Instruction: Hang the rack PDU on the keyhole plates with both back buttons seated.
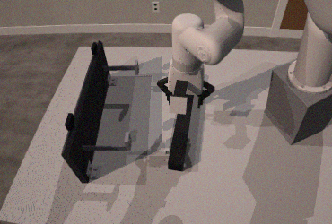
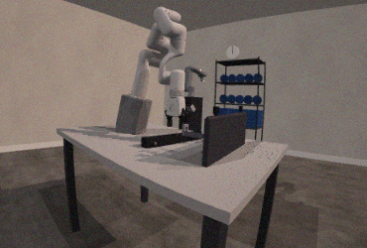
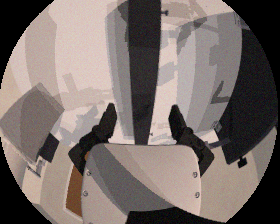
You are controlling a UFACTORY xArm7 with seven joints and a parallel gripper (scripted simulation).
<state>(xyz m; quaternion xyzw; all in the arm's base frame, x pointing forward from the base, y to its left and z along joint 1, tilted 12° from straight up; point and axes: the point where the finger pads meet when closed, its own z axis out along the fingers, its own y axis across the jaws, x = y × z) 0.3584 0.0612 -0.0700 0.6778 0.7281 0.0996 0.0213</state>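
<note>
The rack PDU is 70 mm below my hand and 20 mm ahead of it. Also, from my hand: back panel (280 mm ahead, 80 mm to the left, 10 mm below).
</note>
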